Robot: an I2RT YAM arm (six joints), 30 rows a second.
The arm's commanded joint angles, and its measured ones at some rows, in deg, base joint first. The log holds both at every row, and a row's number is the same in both.
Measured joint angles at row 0:
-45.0, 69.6, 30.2, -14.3, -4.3, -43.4
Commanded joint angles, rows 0 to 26:
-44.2, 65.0, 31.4, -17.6, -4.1, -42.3
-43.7, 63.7, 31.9, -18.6, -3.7, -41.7
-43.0, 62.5, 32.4, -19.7, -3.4, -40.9
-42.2, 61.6, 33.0, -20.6, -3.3, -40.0
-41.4, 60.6, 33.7, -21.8, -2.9, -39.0
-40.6, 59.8, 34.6, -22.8, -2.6, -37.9
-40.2, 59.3, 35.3, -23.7, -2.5, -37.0
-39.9, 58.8, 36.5, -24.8, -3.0, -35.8
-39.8, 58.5, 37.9, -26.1, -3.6, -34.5
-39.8, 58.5, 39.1, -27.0, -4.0, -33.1
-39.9, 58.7, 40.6, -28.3, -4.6, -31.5
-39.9, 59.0, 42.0, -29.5, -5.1, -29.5
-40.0, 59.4, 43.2, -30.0, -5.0, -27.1
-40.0, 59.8, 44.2, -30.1, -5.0, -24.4
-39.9, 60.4, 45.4, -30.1, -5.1, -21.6
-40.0, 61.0, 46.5, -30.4, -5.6, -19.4
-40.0, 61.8, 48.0, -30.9, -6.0, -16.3
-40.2, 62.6, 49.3, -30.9, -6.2, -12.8
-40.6, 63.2, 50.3, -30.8, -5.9, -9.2
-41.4, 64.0, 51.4, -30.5, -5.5, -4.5
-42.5, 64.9, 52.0, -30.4, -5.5, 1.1
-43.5, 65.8, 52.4, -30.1, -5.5, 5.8
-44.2, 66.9, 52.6, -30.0, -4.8, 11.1
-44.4, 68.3, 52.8, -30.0, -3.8, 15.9
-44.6, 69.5, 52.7, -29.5, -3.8, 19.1
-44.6, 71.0, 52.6, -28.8, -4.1, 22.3
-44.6, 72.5, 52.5, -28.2, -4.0, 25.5
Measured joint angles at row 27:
-44.4, 69.3, 51.2, -29.1, -4.6, 8.0
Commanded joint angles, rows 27 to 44:
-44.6, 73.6, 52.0, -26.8, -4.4, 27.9
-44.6, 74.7, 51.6, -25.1, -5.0, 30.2
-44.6, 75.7, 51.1, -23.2, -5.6, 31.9
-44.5, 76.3, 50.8, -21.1, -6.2, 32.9
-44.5, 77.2, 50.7, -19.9, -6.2, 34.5
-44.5, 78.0, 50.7, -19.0, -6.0, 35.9
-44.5, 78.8, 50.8, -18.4, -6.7, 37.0
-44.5, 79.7, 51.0, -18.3, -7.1, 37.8
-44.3, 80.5, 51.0, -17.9, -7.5, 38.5
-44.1, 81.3, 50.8, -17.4, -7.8, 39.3
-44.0, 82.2, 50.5, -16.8, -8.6, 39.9
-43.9, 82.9, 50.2, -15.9, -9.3, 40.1
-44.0, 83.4, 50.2, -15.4, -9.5, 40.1
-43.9, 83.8, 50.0, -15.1, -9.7, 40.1
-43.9, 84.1, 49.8, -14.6, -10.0, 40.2
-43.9, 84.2, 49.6, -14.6, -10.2, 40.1
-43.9, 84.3, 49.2, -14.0, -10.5, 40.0
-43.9, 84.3, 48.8, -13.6, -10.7, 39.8
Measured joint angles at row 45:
-44.2, 83.9, 49.3, -16.8, -9.4, 37.4
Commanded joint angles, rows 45 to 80:
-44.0, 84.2, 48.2, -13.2, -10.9, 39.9
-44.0, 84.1, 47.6, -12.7, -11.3, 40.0
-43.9, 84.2, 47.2, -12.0, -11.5, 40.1
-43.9, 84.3, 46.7, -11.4, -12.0, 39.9
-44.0, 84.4, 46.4, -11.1, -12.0, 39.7
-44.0, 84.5, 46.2, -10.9, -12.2, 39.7
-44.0, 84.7, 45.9, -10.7, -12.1, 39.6
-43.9, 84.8, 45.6, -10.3, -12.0, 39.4
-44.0, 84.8, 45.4, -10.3, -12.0, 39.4
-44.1, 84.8, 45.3, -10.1, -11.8, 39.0
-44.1, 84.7, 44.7, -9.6, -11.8, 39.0
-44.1, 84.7, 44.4, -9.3, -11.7, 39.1
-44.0, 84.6, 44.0, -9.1, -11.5, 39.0
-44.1, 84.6, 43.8, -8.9, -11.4, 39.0
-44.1, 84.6, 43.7, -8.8, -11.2, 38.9
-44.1, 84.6, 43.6, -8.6, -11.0, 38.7
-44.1, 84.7, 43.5, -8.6, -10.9, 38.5
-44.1, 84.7, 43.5, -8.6, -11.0, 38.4
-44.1, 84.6, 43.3, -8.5, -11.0, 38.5
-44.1, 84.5, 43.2, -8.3, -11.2, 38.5
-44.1, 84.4, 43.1, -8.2, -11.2, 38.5
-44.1, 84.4, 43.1, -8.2, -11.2, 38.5
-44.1, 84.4, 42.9, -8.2, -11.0, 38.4
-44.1, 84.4, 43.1, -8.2, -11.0, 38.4
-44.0, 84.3, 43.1, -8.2, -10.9, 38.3
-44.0, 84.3, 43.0, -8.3, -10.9, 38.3
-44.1, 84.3, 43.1, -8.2, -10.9, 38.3
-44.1, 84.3, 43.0, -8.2, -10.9, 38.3
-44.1, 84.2, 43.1, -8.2, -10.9, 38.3
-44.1, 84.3, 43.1, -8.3, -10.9, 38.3
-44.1, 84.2, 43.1, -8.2, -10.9, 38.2
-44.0, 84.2, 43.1, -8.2, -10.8, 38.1
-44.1, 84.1, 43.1, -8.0, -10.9, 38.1
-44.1, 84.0, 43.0, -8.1, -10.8, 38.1
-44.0, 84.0, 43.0, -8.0, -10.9, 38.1
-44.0, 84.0, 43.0, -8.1, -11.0, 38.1
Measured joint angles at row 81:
-44.3, 84.0, 43.6, -7.6, -11.9, 37.8
